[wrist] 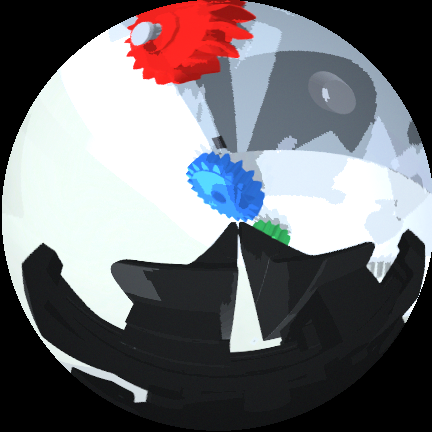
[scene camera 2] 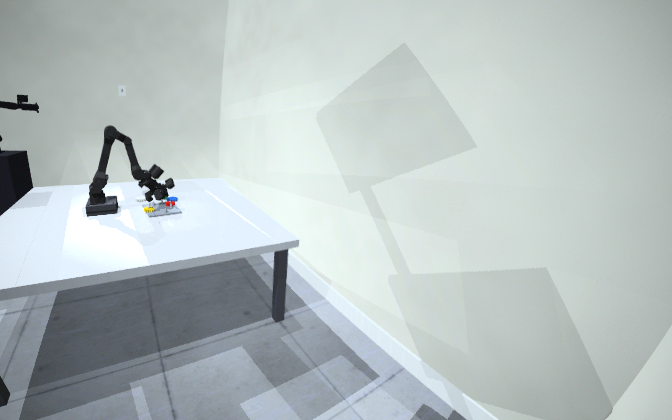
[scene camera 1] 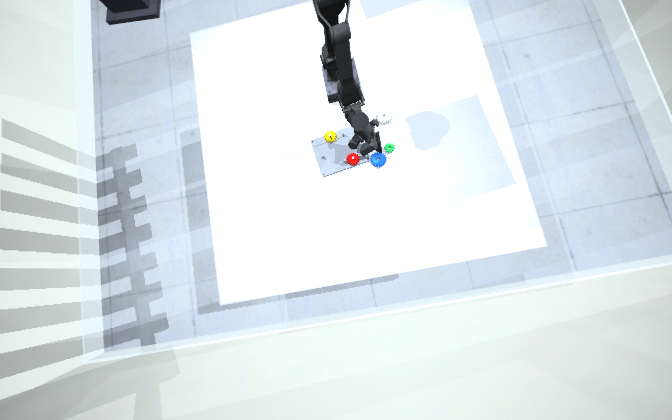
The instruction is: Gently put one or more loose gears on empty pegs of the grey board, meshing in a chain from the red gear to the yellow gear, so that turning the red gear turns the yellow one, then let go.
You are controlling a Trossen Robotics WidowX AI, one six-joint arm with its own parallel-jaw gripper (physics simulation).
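Places are measured from the arm's base along level axes (x ahead, y left, z up), in metres.
Pixels of known places: gripper, fingertip midpoint: (wrist: 236, 227) (scene camera 2: 168, 195) (scene camera 1: 381, 152); arm's base at its link origin: (scene camera 2: 97, 202) (scene camera 1: 334, 73).
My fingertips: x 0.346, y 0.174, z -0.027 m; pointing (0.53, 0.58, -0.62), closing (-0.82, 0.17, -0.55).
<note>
Ahead of a thing's pixels: the offset from my fingertips to its top centre. Level surfaces: height alone.
The red gear {dx +0.014, dy -0.116, dz -0.004 m} (scene camera 1: 353, 159) (scene camera 2: 170, 203) (wrist: 185, 45) sits on a peg of the grey board {dx -0.036, dy -0.170, dz +0.002 m} (scene camera 1: 331, 169). The yellow gear {dx -0.092, dy -0.205, dz -0.003 m} (scene camera 1: 330, 136) (scene camera 2: 149, 210) is at the board's opposite long side. An empty peg {dx -0.032, dy -0.085, dz +0.000 m} (wrist: 332, 92) shows in the wrist view. The loose blue gear {dx +0.022, dy -0.012, dz -0.012 m} (scene camera 1: 378, 160) (scene camera 2: 172, 199) (wrist: 225, 187) is off the board, beside its corner. The small green gear {dx -0.024, dy +0.037, dz -0.012 m} (scene camera 1: 389, 148) (wrist: 272, 232) is close beyond it. The white gear {dx -0.165, dy +0.025, dz -0.012 m} (scene camera 1: 384, 118) is farther back. My gripper (wrist: 236, 227) is shut with nothing between its fingers. Its tips appear just short of the blue gear and partly hide the green one.
The board and loose gears are on the white table {dz -0.029 m} (scene camera 1: 280, 240) (scene camera 2: 215, 230). The arm's base (scene camera 2: 102, 206) stands behind the board. My arm hides part of the board in scene camera 1. A dark block (scene camera 2: 15, 175) shows beyond the table at the far left.
</note>
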